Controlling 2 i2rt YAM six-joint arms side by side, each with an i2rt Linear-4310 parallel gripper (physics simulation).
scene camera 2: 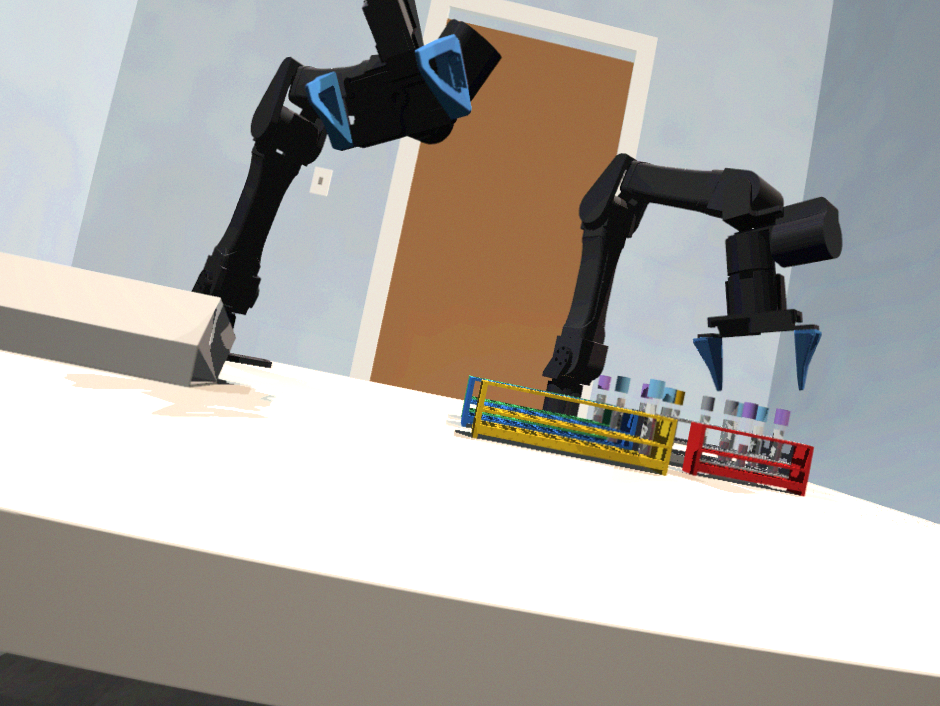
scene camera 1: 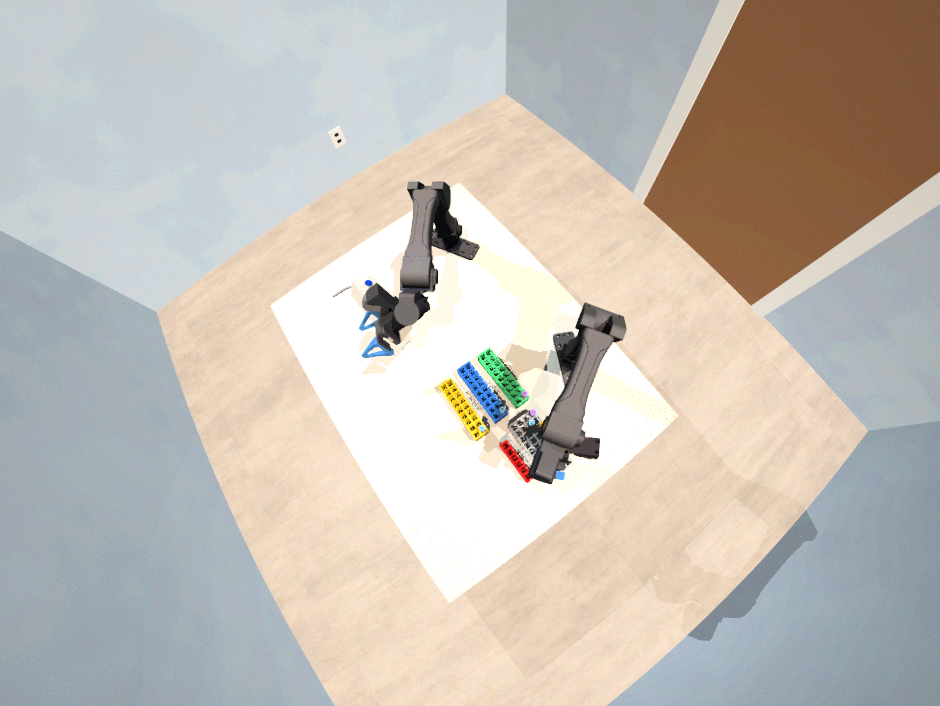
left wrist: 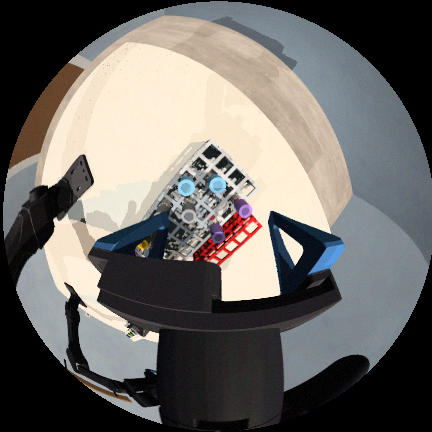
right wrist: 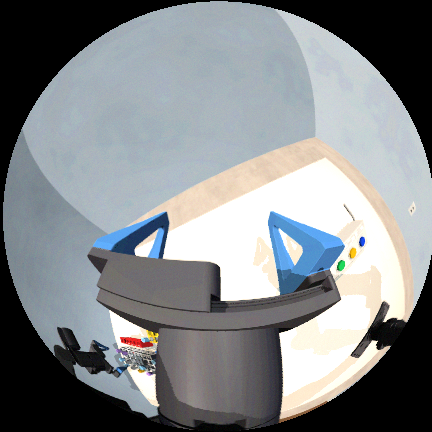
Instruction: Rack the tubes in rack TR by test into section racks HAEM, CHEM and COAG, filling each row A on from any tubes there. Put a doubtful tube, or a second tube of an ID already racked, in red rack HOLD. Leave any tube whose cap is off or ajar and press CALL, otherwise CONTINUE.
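Frame: origin at the left arm's base, x ahead, y left, z up, level; millimetres.
Seen in the pictures: left gripper, fingertip midpoint: (scene camera 2: pixel 758 390) (left wrist: pixel 218 216) (right wrist: pixel 117 357); right gripper, fingertip midpoint: (scene camera 2: pixel 361 77) (scene camera 1: pixel 361 343) (right wrist: pixel 217 216); left arm's base, origin of the base link: (scene camera 1: pixel 569 361) (left wrist: pixel 67 191); right arm's base, origin of the base link: (scene camera 1: pixel 452 244) (left wrist: pixel 75 295).
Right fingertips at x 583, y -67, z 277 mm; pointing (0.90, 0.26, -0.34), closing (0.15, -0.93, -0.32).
Note:
Pixels of each thing's middle, then the offset from my right fingertips to it.
- grey-white rack TR, body centre: (scene camera 2: pixel 712 447) (left wrist: pixel 184 210) (scene camera 1: pixel 539 445) (right wrist: pixel 141 359) 431 mm back, 311 mm left, 248 mm down
- grey-white cap, body centre: (left wrist: pixel 188 201) (scene camera 2: pixel 726 432) 450 mm back, 326 mm left, 226 mm down
- green rack, body centre: (scene camera 2: pixel 537 411) (scene camera 1: pixel 503 378) 359 mm back, 92 mm left, 248 mm down
- yellow rack, body centre: (scene camera 2: pixel 570 426) (scene camera 1: pixel 463 409) 223 mm back, 168 mm left, 248 mm down
- blue rack, body centre: (scene camera 2: pixel 547 416) (scene camera 1: pixel 482 392) 288 mm back, 125 mm left, 248 mm down
- pale button box, body centre: (scene camera 2: pixel 103 319) (right wrist: pixel 338 254) (scene camera 1: pixel 376 304) (left wrist: pixel 134 331) 21 mm ahead, 233 mm right, 235 mm down
- yellow button, body centre: (right wrist: pixel 351 252) 14 mm ahead, 266 mm right, 213 mm down
- blue button, body centre: (right wrist: pixel 361 241) 39 mm ahead, 309 mm right, 213 mm down
- yellow cap, body centre: (left wrist: pixel 149 225) (scene camera 2: pixel 673 421) 441 mm back, 258 mm left, 226 mm down
My left gripper (scene camera 2: pixel 759 386) (left wrist: pixel 218 216) is open and empty above the grey-white rack TR (scene camera 1: pixel 520 430). In the left wrist view TR holds tubes with light-blue caps (left wrist: pixel 186 186) (left wrist: pixel 217 184), a grey-white cap (left wrist: pixel 189 216) and purple caps (left wrist: pixel 244 208) (left wrist: pixel 217 233). Red rack HOLD (scene camera 1: pixel 516 461) (scene camera 2: pixel 693 448) stands alongside. The green rack (scene camera 1: pixel 503 377) has a purple-capped tube at its near end, and the yellow rack (scene camera 1: pixel 463 410) a light-blue-capped one; the blue rack (scene camera 1: pixel 482 391) lies between them. Labels are unreadable. My right gripper (scene camera 2: pixel 402 130) (right wrist: pixel 217 216) is open and empty, far from the racks.
A pale button box (scene camera 1: pixel 363 287) stands near my right gripper; the right wrist view shows its green button (right wrist: pixel 341 265), yellow button (right wrist: pixel 353 253) and blue button (right wrist: pixel 362 241). My left finger hides part of TR in the left wrist view, beside a yellow cap (left wrist: pixel 144 244).

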